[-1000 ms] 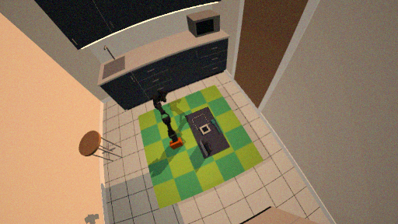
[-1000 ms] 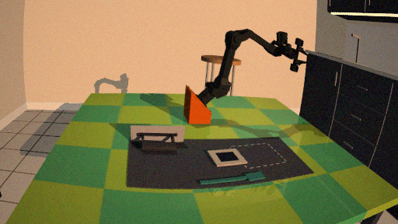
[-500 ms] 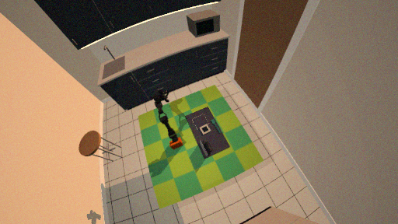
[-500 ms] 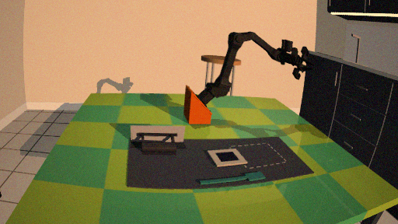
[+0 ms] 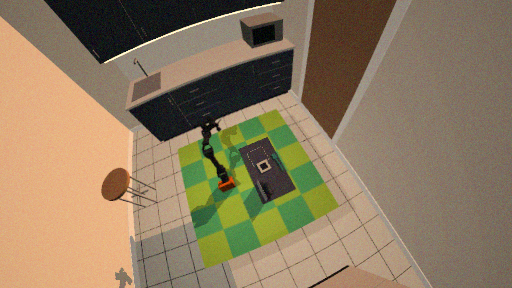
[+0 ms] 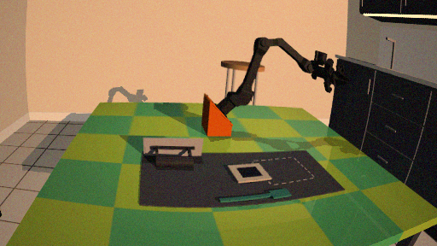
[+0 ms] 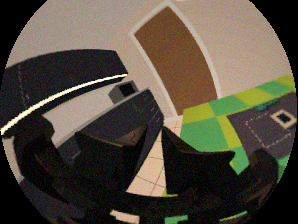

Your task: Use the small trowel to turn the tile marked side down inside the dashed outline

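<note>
My gripper tip is 23 cm short of the tile, 52 cm to the left of it and 30 cm above it. Round my gripper tip: dark mat 24 cm ahead, 54 cm to the right, 33 cm below; teal trowel 38 cm ahead, 52 cm to the right, 30 cm below.
</note>
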